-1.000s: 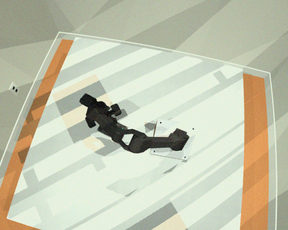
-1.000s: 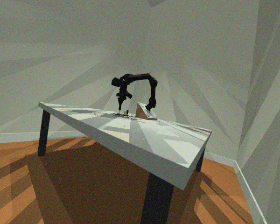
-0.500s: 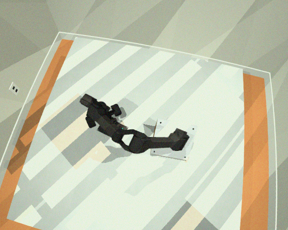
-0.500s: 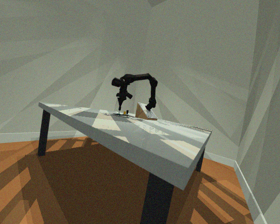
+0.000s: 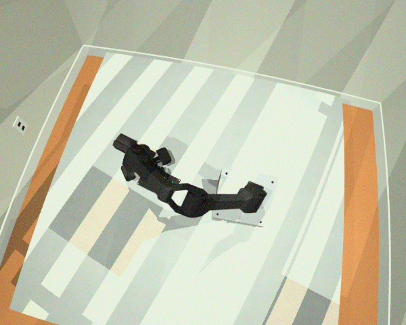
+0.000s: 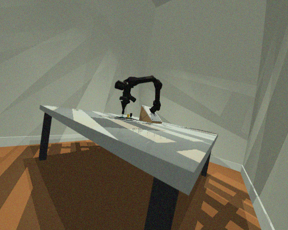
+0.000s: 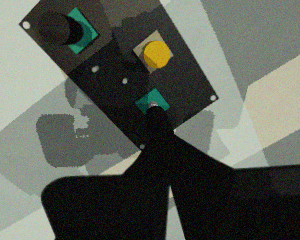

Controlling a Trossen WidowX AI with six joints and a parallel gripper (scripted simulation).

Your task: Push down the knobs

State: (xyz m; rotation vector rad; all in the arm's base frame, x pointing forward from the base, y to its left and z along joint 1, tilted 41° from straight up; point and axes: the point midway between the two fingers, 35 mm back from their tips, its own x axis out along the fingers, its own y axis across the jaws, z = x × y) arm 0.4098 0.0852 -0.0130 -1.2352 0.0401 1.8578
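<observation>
Right now my gripper tip is 3 cm above the teal potentiometer.
</observation>
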